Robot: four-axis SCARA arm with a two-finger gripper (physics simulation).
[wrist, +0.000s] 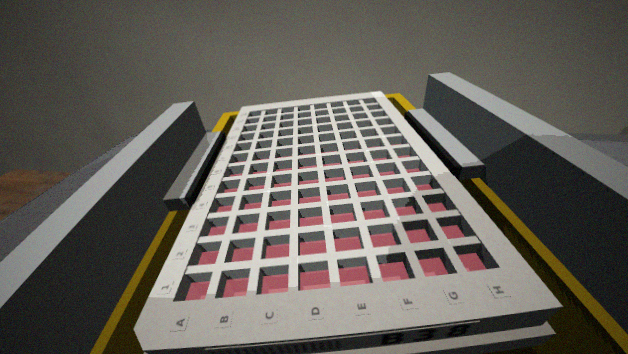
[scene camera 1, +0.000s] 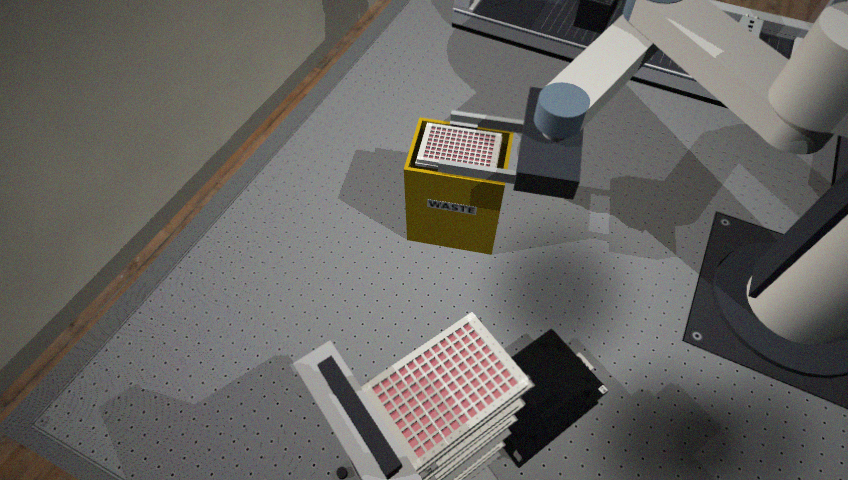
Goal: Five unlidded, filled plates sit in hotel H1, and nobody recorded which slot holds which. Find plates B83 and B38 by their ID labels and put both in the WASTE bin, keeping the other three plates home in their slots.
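Seen in the pictures: gripper, fingertip midpoint: [wrist: 312, 109] [scene camera 1: 445, 140]; arm's base at its link origin: [scene camera 1: 787, 308].
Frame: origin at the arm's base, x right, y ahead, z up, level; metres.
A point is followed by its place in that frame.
My gripper [scene camera 1: 455, 142] {x -0.105, y 0.612, z 0.229 m} [wrist: 312, 109] {x -0.105, y 0.612, z 0.229 m} is shut on plate B38 [scene camera 1: 470, 146] {x -0.088, y 0.575, z 0.217 m} [wrist: 312, 220] {x -0.095, y 0.559, z 0.217 m}, a white, unlidded plate with pink-filled wells. Its B38 label shows on the near edge in the wrist view. The plate is about level, at the mouth of the yellow WASTE bin [scene camera 1: 453, 228] {x -0.154, y 0.567, z 0.076 m} [wrist: 134, 282] {x -0.141, y 0.534, z 0.213 m}, with the bin's rim around it and the fingers along its two long sides. The bin's inside below the plate is hidden. In the scene view, hotel H1 [scene camera 1: 360, 416] {x -0.593, y 0.453, z 0.481 m} holds a stack with a pink-filled top plate [scene camera 1: 446, 386] {x -0.521, y 0.419, z 0.401 m} and edges below; no IDs are readable there.
A black unit [scene camera 1: 553, 395] {x -0.357, y 0.312, z 0.073 m} stands against the right side of the hotel. The robot's dark base plate [scene camera 1: 702, 297] {x -0.052, y 0.136, z 0.013 m} is at the right. A dark, ribbed deck [scene camera 1: 523, 26] lies along the top. A wooden edge [scene camera 1: 196, 202] and a wall bound the left side.
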